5 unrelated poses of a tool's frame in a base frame.
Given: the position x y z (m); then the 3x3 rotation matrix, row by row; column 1 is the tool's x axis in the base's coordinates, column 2 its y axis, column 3 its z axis. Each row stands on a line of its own.
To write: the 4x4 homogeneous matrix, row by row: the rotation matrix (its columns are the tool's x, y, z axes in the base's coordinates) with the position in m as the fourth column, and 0 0 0 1 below. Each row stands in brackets. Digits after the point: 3 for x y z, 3 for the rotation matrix.
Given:
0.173, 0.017, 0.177
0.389, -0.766, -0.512
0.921, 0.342, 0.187
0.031, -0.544, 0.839
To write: [[0.389, -0.766, -0.512, 0.173], [0.921, 0.342, 0.187, 0.017], [0.031, -0.544, 0.839, 0.177], [0, 0, 0, 1]]
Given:
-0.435, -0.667, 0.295
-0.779, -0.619, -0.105
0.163, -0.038, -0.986
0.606, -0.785, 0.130
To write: [[-0.779, -0.619, -0.105, -0.435], [0.163, -0.038, -0.986, -0.667], [0.606, -0.785, 0.130, 0.295], [0, 0, 0, 1]]
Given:
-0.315, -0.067, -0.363
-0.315, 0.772, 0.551
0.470, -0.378, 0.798
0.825, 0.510, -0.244
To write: [[-0.315, 0.772, 0.551, -0.315], [0.470, -0.378, 0.798, -0.067], [0.825, 0.510, -0.244, -0.363], [0, 0, 0, 1]]
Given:
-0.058, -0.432, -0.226
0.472, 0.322, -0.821
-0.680, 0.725, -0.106
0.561, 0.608, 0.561
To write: [[0.472, 0.322, -0.821, -0.058], [-0.680, 0.725, -0.106, -0.432], [0.561, 0.608, 0.561, -0.226], [0, 0, 0, 1]]
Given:
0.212, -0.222, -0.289
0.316, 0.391, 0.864
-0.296, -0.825, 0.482
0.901, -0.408, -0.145
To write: [[0.316, 0.391, 0.864, 0.212], [-0.296, -0.825, 0.482, -0.222], [0.901, -0.408, -0.145, -0.289], [0, 0, 0, 1]]
